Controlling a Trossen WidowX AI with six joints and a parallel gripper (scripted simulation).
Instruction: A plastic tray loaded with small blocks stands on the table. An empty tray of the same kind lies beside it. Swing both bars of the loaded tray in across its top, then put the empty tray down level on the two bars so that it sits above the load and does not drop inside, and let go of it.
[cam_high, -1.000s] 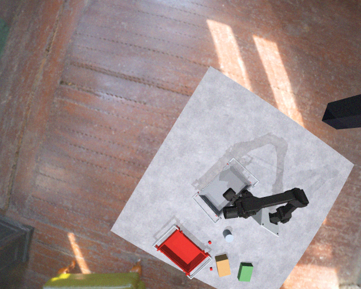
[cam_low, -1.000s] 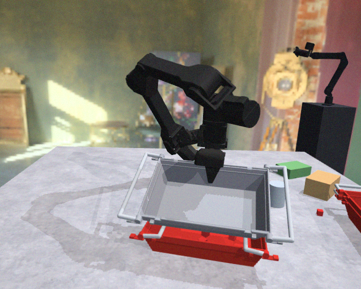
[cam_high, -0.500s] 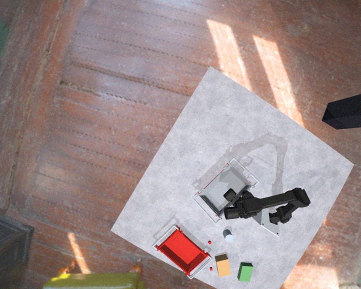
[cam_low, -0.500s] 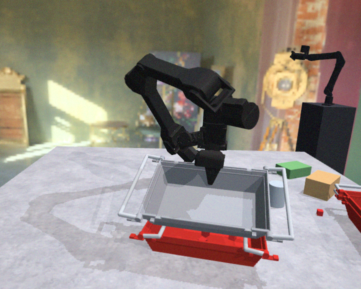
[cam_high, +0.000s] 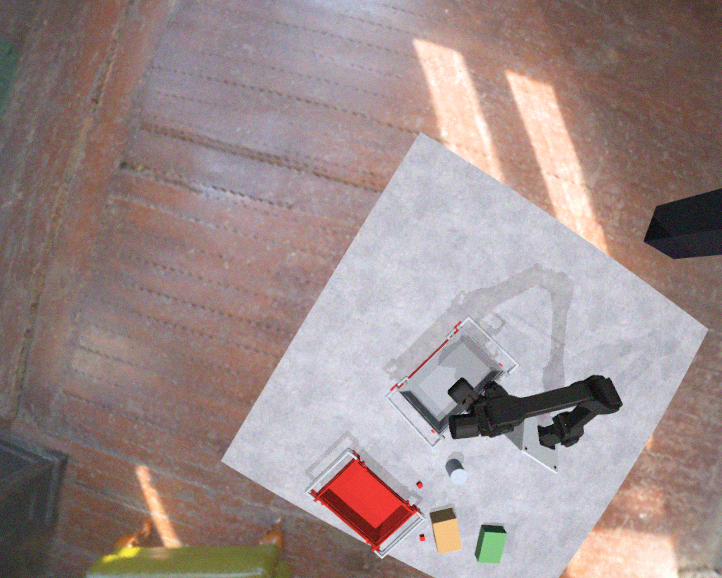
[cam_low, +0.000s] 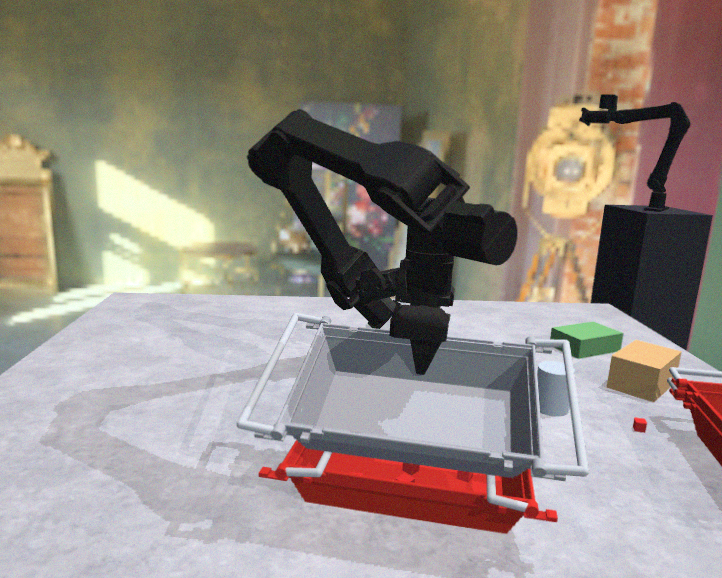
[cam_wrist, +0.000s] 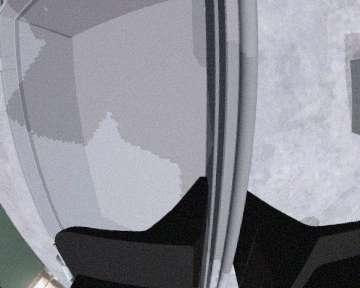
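Right now my gripper tip is 8 cm short of the grey see-through tray, 3 cm to the left of it and 1 cm below it. From my gripper tip the other things lie so: red cube (4 cm behind, 36 cm to the left, 11 cm below); grey cylinder (12 cm behind, 25 cm to the left, 9 cm below); tan block (19 cm behind, 46 cm to the left, 9 cm below).
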